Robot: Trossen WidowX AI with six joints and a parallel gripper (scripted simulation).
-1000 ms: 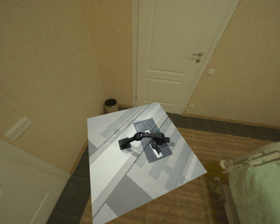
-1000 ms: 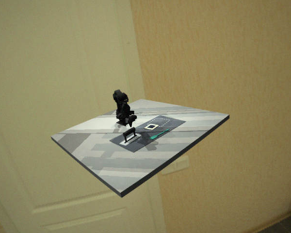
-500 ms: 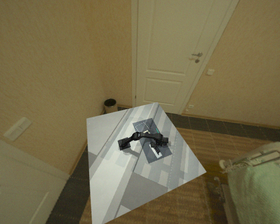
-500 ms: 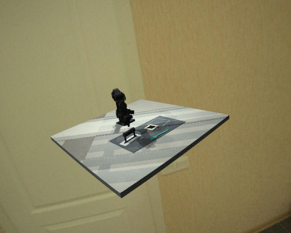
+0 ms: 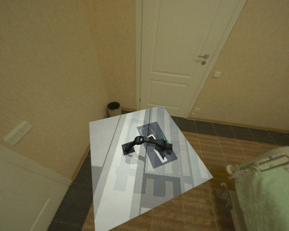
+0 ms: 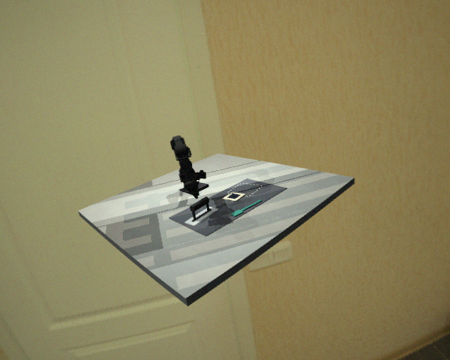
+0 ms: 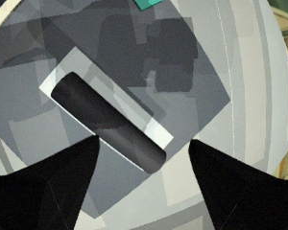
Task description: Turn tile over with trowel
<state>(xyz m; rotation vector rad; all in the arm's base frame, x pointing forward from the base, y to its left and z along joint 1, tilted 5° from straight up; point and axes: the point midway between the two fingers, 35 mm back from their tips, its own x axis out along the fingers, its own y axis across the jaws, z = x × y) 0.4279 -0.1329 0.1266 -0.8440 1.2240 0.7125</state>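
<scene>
Now: the dark mat 210 mm to the left of my gripper tip, 140 mm below it and 30 mm behind it. From my gripper tip the other things lie so: tile: 260 mm to the left, 120 mm below, 80 mm behind.
</scene>
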